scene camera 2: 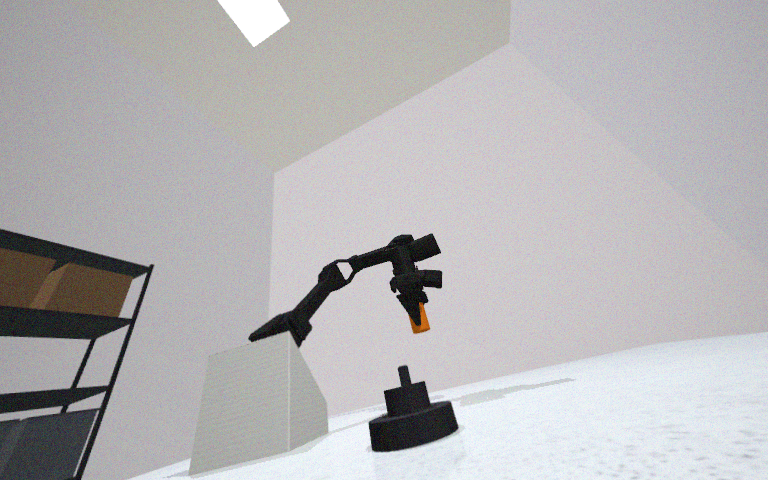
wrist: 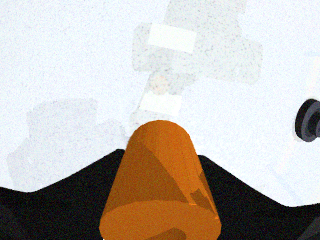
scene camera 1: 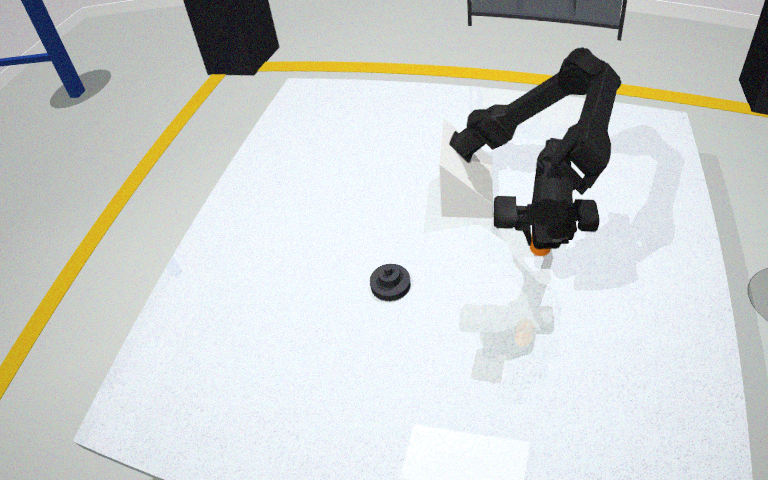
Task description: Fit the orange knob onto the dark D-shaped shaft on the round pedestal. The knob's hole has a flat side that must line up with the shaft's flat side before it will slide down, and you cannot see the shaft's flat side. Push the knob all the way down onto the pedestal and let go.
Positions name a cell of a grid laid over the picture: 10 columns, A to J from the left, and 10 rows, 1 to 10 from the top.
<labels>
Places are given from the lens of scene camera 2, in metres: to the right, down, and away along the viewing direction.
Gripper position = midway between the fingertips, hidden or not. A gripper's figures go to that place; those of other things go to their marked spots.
my gripper (scene camera 2: F7): 0.08, 0.20, 0.56
dark round pedestal (scene camera 2: F9): 0.02, 0.15, 0.20
</labels>
